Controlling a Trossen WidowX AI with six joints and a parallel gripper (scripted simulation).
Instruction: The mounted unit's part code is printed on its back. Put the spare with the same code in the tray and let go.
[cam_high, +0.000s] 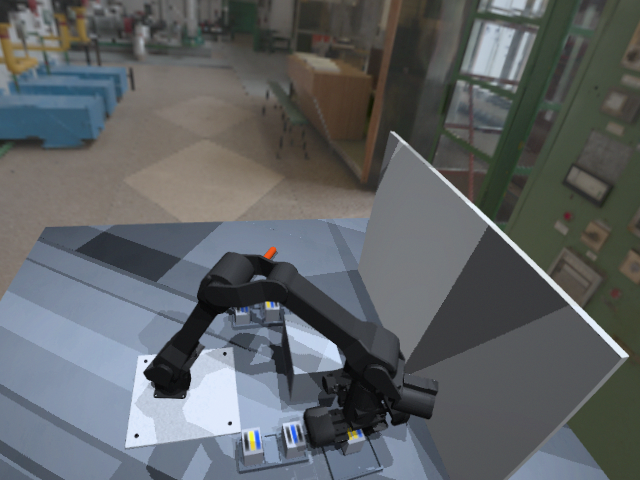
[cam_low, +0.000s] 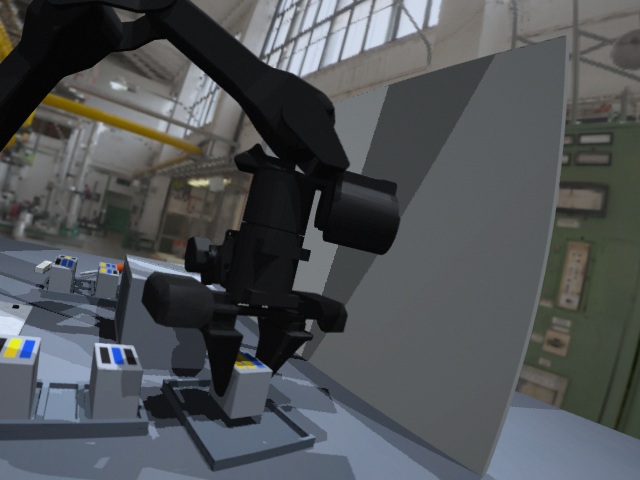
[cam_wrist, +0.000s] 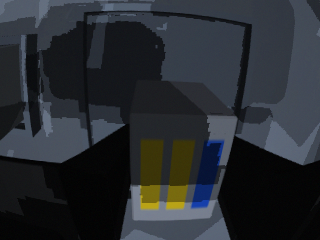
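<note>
My gripper tip is now 2 cm above the flat tray. From my gripper tip the other things lie so: rack: 15 cm behind, 1 cm to the right, 2 cm below; grey panel: 16 cm ahead, 21 cm to the left, 20 cm above; mounted unit: 7 cm behind, 19 cm to the left, 3 cm above.
</note>
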